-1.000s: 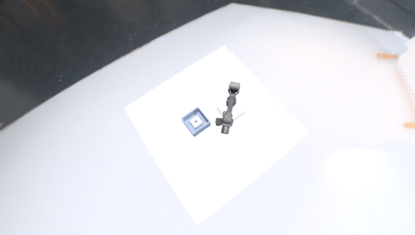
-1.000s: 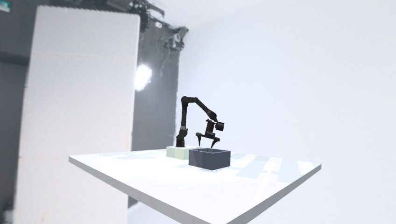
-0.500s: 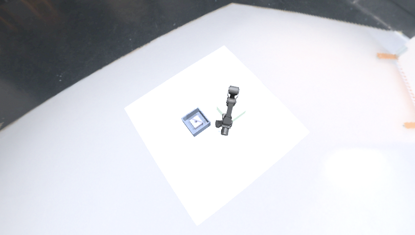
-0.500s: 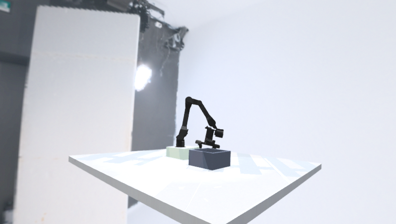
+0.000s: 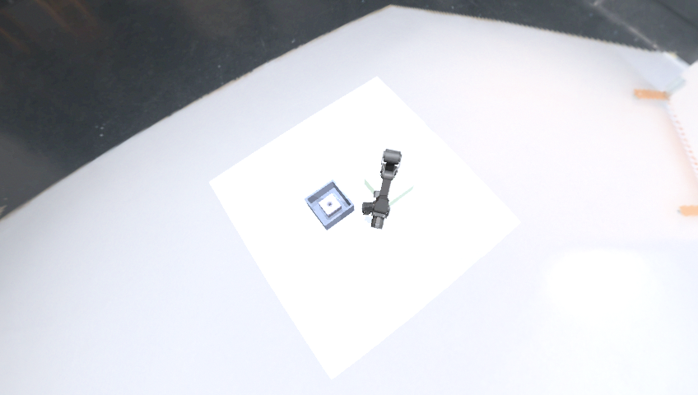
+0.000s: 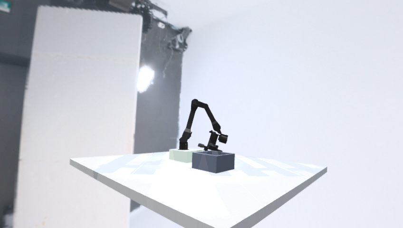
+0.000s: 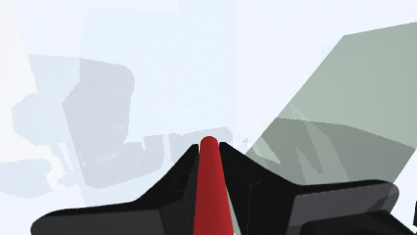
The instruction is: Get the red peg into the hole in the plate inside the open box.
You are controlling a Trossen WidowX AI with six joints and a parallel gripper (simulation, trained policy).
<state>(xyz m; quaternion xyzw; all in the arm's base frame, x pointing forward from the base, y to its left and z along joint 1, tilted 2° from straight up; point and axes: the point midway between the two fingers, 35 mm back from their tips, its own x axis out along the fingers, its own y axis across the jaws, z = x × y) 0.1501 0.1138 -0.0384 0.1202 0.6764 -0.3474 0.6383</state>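
Now: the grey-blue box 200 mm ahead of my gripper tip, 160 mm to the right of it and 10 mm above it. The rest, counted from my gripper tip: red peg: 30 mm above, 10 mm to the left.
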